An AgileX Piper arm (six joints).
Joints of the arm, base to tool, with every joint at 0 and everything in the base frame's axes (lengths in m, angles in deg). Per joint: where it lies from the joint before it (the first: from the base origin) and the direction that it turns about. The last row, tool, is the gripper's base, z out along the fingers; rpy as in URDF.
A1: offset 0 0 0.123 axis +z
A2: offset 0 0 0 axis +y
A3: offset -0.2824 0 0.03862 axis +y
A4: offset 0.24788 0 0.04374 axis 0.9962 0 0.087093
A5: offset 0 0 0 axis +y
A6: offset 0.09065 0 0.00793 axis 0.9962 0 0.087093
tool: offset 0 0 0 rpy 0 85 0
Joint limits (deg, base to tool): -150..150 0..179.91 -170..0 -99.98..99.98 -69.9..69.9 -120..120
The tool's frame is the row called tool.
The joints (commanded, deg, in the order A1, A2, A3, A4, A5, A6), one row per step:
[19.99, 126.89, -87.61, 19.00, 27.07, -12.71]
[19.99, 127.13, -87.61, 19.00, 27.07, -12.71]
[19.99, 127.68, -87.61, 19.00, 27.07, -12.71]
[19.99, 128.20, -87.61, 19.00, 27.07, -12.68]
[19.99, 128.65, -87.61, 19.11, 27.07, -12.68]
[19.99, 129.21, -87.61, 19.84, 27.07, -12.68]
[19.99, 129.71, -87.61, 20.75, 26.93, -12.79]
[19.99, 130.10, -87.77, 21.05, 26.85, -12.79]
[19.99, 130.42, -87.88, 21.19, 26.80, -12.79]
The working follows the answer.
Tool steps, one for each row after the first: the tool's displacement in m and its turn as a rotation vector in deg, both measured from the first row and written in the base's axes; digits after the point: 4 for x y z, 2 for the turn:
[0.0000, 0.0000, -0.0019, -0.08, 0.23, 0.00]
[0.0000, 0.0000, -0.0064, -0.27, 0.74, 0.00]
[-0.0001, 0.0000, -0.0106, -0.44, 1.24, -0.03]
[-0.0002, 0.0000, -0.0143, -0.51, 1.69, -0.09]
[-0.0004, 0.0005, -0.0187, -0.14, 2.42, -0.51]
[-0.0004, 0.0010, -0.0224, 0.36, 2.98, -0.99]
[0.0001, 0.0014, -0.0248, 0.52, 3.20, -1.19]
[0.0004, 0.0016, -0.0268, 0.56, 3.39, -1.29]

Tool pose at each row, in the base's axes (x y z in m, rotation vector in deg; rounded; the steps above come from the unrounded poses):
[0.4323, 0.1716, 0.1246, -23.59, 149.52, 19.54]
[0.4323, 0.1716, 0.1227, -23.61, 149.76, 19.50]
[0.4322, 0.1716, 0.1182, -23.64, 150.32, 19.41]
[0.4322, 0.1716, 0.1140, -23.62, 150.85, 19.33]
[0.4321, 0.1716, 0.1104, -23.53, 151.32, 19.35]
[0.4319, 0.1721, 0.1060, -22.79, 151.98, 19.90]
[0.4318, 0.1726, 0.1022, -21.94, 152.43, 20.55]
[0.4324, 0.1730, 0.0998, -21.60, 152.62, 20.75]
[0.4327, 0.1732, 0.0978, -21.43, 152.80, 20.82]

